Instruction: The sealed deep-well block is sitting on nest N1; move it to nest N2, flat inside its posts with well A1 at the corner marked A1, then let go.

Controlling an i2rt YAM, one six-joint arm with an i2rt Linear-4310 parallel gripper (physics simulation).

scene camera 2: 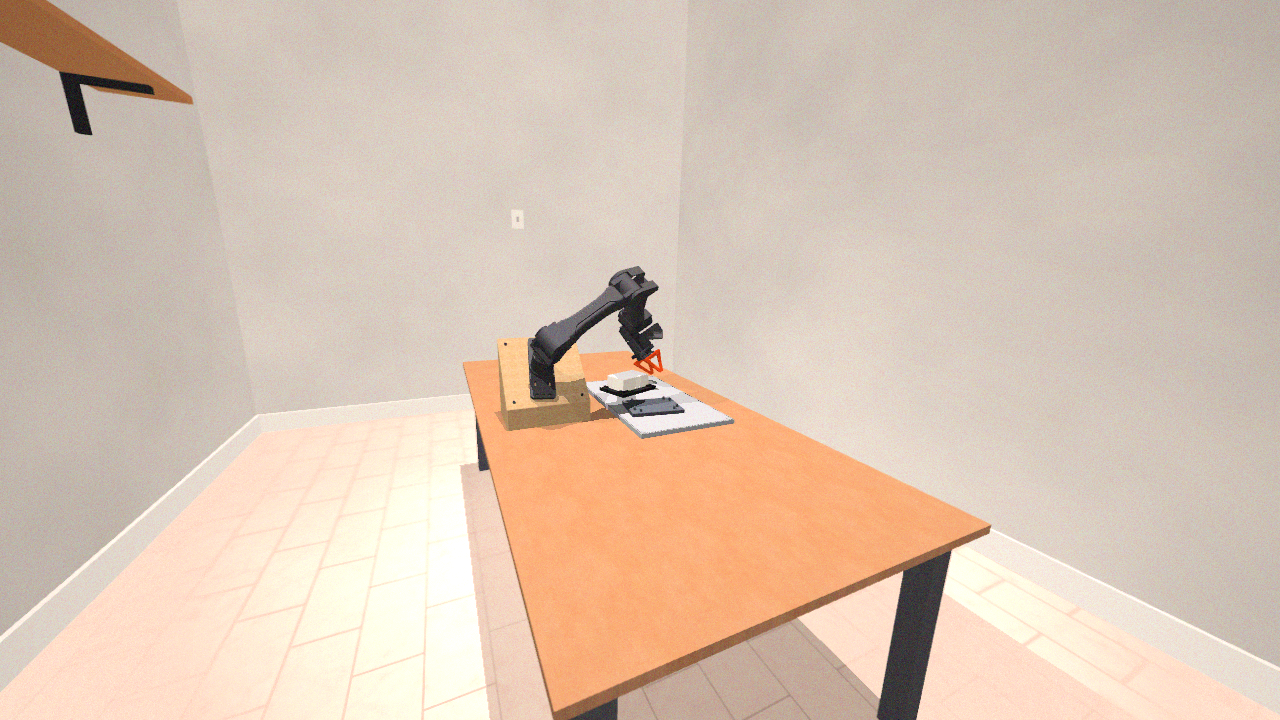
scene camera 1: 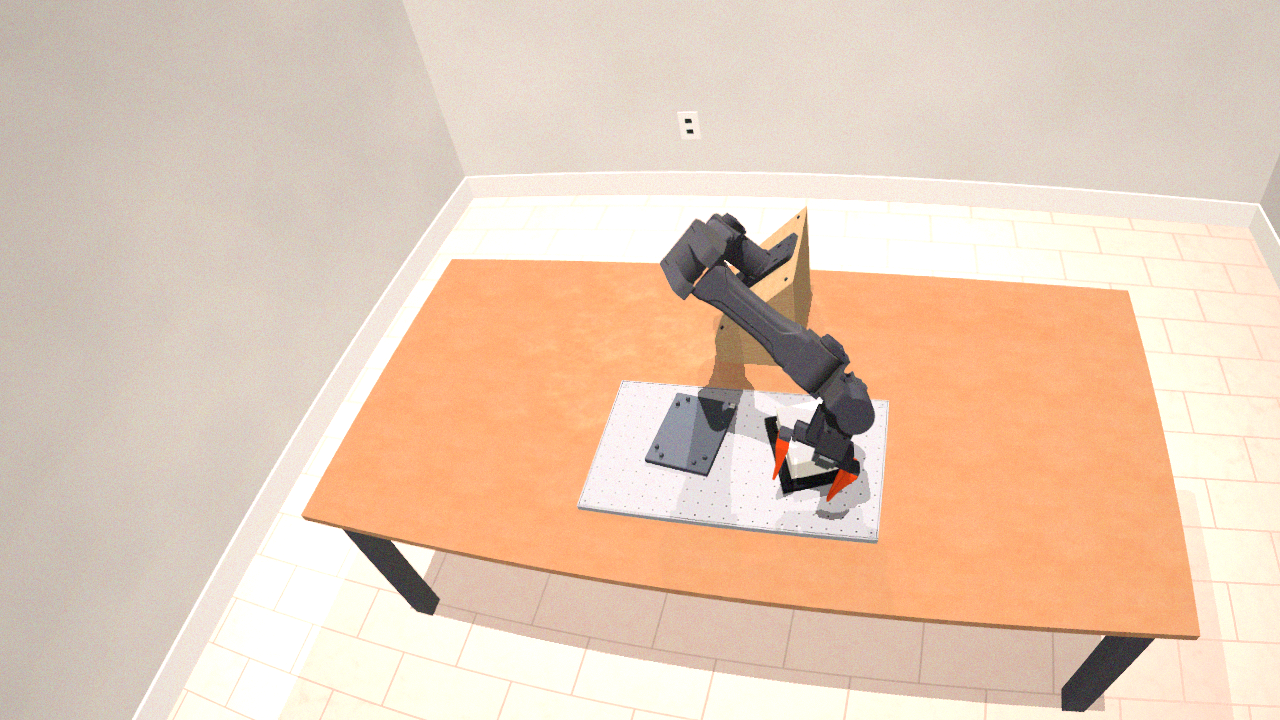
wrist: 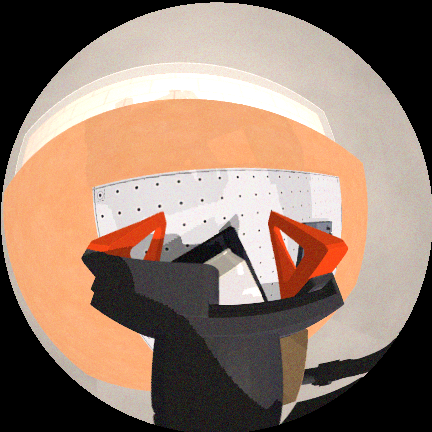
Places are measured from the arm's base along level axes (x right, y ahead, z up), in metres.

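Where they show: gripper, fingertip midpoint: (scene camera 2: 656,372) (scene camera 1: 800,489) (wrist: 216,216); arm's base at its link origin: (scene camera 2: 541,368) (scene camera 1: 763,269) (wrist: 291,377).
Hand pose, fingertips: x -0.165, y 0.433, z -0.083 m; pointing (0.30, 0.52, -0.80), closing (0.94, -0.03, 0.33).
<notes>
Each offset is from my fingertips to the centre of the thing. Level surfaces: height alone.
The white deep-well block {dx +0.015, dy -0.117, dz -0.016 m} (scene camera 1: 805,468) (scene camera 2: 628,381) (wrist: 241,283) sits on the black nest N1 {dx +0.015, dy -0.116, dz -0.040 m} (scene camera 1: 788,487) (wrist: 233,236) at the right of the pegboard in scene camera 1. The dark grey nest N2 {dx +0.229, dy -0.108, dz -0.038 m} (scene camera 1: 684,436) (scene camera 2: 656,408) lies flat to its left, with small posts near its corners and no block on it. My gripper (scene camera 1: 802,488) (scene camera 2: 648,367) (wrist: 216,216) is open and empty, with its orange fingers spread wide above the block's front end. The gripper body hides much of the block in the wrist view. The A1 marks are too small to read.
Both nests are on the white perforated board (scene camera 1: 617,474) (scene camera 2: 702,421) (wrist: 150,197), which lies on the orange-brown table {dz -0.062 m} (scene camera 1: 501,394) (scene camera 2: 716,528). The arm's wooden wedge mount (scene camera 1: 753,344) (scene camera 2: 547,416) stands behind the board. A wall shelf (scene camera 2: 107,67) shows at the upper left of scene camera 2.
</notes>
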